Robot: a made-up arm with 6 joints.
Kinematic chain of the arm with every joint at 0, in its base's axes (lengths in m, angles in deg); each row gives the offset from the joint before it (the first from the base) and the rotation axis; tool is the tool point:
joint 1: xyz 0 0 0.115 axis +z
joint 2: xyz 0 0.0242 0 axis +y
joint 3: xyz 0 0 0.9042 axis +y
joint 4: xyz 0 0 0.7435 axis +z
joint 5: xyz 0 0 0 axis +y
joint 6: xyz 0 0 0.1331 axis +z
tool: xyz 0 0 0
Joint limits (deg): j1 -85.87..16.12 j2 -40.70..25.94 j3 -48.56..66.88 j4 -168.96..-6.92 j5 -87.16..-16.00 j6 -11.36..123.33
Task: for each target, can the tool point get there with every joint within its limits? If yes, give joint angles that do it. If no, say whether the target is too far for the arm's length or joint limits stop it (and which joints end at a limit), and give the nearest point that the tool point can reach.
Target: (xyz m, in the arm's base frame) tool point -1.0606 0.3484 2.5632
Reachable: no: too far | nearest point -0.7003 0.2301 1.7316 | short by 0.914 m
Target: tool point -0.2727 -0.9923 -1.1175
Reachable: no: joint limits stop it (at a limit: joint 1, joint 2, joint 3, joint 4, joint 5) | nearest point 0.1315 -1.1318 0.7609 | short by 1.926 m
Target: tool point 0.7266 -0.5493 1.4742
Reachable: yes | joints -40.91 12.02 41.30 -143.70 -27.57 90.63
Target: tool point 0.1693 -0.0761 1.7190
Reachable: yes | joints -49.98 -17.00 44.17 -129.34 -33.27 110.14
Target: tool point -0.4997 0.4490 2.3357
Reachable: no: too far | nearest point -0.3827 0.3438 1.8156 | short by 0.543 m
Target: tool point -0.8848 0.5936 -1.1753
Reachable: no: joint limits stop it (at a limit: joint 2, joint 3, joint 4, joint 5) | nearest point -1.1144 0.7476 0.6782 | short by 1.874 m
